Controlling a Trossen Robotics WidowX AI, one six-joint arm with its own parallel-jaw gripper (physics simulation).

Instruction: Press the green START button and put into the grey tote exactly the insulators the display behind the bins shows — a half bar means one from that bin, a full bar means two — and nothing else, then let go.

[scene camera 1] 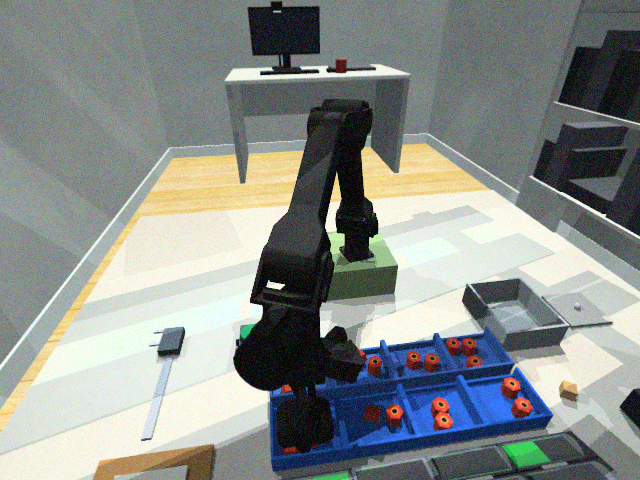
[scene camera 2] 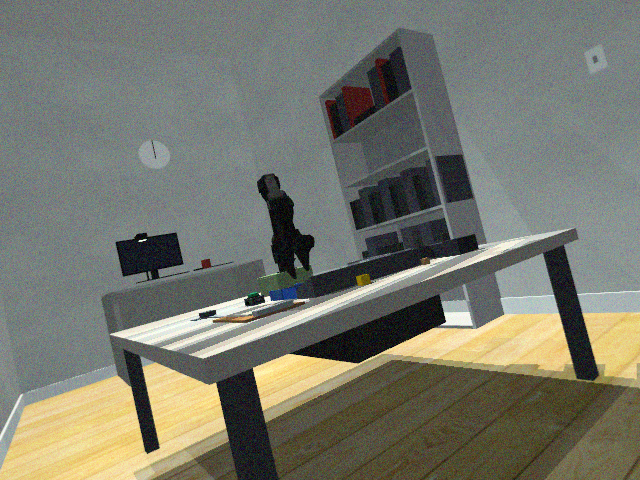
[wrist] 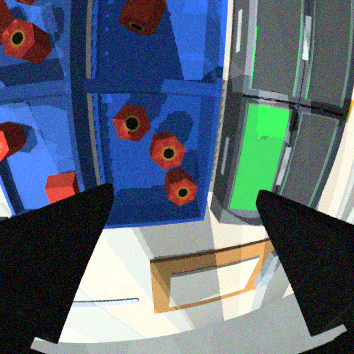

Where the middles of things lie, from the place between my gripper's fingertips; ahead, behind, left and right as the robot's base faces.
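Labels:
The grey caliper (scene camera 1: 171,341) is 21 cm behind my hand, 22 cm to the right of it and 6 cm below it. I see the wooden clipboard (scene camera 1: 199,455) as well, 23 cm to the right of my hand, 5 cm ahead of it and 6 cm below. And there is the display (scene camera 2: 322,284), 14 cm to the left of my hand and 4 cm below it, at 13 cm ahead of it.

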